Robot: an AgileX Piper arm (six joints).
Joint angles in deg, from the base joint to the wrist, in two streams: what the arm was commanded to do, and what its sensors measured. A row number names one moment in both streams.
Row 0, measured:
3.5, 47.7, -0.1, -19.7, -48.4, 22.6
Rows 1 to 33, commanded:
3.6, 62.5, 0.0, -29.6, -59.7, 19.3
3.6, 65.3, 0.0, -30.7, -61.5, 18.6
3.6, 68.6, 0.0, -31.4, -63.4, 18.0
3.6, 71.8, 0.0, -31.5, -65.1, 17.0
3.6, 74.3, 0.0, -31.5, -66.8, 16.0
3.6, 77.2, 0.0, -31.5, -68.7, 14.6
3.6, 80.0, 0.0, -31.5, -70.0, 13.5
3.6, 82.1, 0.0, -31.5, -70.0, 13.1
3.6, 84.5, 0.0, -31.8, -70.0, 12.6
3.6, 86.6, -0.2, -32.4, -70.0, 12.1
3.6, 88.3, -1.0, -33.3, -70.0, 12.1
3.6, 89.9, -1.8, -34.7, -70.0, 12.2
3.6, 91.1, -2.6, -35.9, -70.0, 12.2
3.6, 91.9, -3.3, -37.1, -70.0, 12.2
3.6, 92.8, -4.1, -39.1, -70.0, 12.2
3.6, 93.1, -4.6, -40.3, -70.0, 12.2
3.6, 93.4, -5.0, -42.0, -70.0, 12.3
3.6, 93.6, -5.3, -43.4, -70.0, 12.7
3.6, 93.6, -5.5, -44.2, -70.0, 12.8
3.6, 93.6, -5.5, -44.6, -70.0, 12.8
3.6, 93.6, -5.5, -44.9, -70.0, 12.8
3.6, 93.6, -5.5, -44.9, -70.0, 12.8
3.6, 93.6, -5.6, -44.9, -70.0, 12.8
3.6, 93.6, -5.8, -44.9, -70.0, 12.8
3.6, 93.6, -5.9, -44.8, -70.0, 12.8
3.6, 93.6, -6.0, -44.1, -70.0, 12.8
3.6, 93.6, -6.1, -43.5, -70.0, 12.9
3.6, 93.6, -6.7, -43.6, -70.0, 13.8
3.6, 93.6, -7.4, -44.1, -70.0, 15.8
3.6, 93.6, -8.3, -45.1, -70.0, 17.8
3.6, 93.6, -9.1, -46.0, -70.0, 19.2
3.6, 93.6, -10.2, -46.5, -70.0, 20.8
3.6, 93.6, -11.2, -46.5, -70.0, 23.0
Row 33, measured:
3.6, 93.6, -8.2, -44.8, -69.0, 16.9
